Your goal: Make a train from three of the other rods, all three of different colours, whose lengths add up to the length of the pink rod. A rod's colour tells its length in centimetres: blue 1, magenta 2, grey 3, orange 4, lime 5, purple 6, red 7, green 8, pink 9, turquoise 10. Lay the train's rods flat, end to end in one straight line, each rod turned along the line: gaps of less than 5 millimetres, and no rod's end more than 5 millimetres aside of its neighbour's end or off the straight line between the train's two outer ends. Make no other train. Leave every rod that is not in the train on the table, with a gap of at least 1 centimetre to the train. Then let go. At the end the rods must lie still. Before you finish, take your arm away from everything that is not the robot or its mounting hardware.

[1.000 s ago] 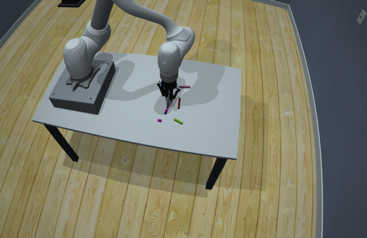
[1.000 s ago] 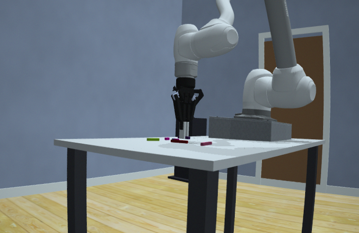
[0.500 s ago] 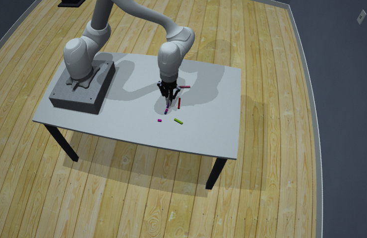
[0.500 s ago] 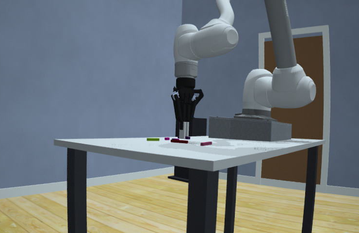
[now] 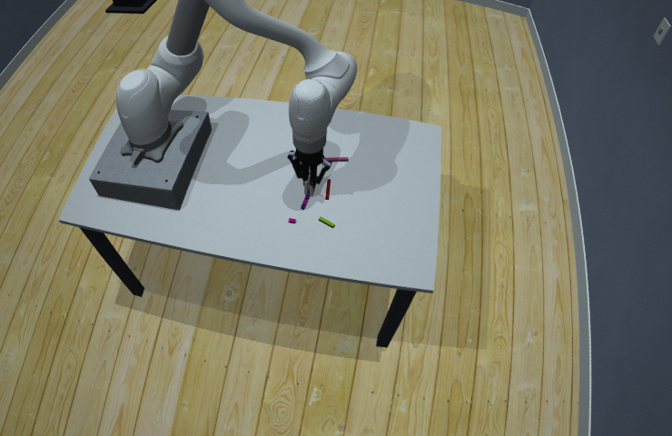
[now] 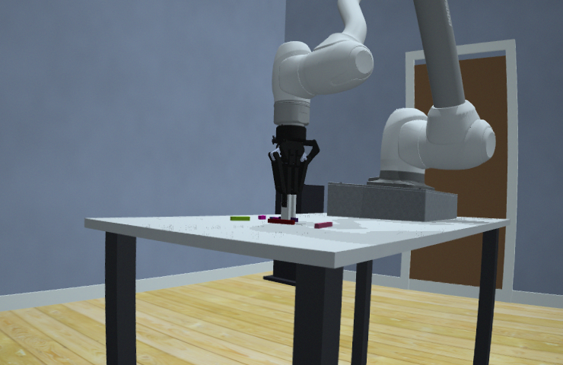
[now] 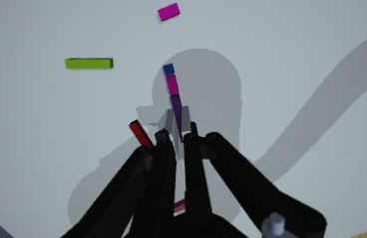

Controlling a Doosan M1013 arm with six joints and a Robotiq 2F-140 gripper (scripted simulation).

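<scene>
Now: the purple rod 3 cm below my hand. Also, from my hand: red rod: 5 cm ahead, 2 cm to the left, 3 cm below; blue rod: 6 cm to the right, 3 cm below; lime rod: 8 cm ahead, 9 cm to the right, 3 cm below.
</scene>
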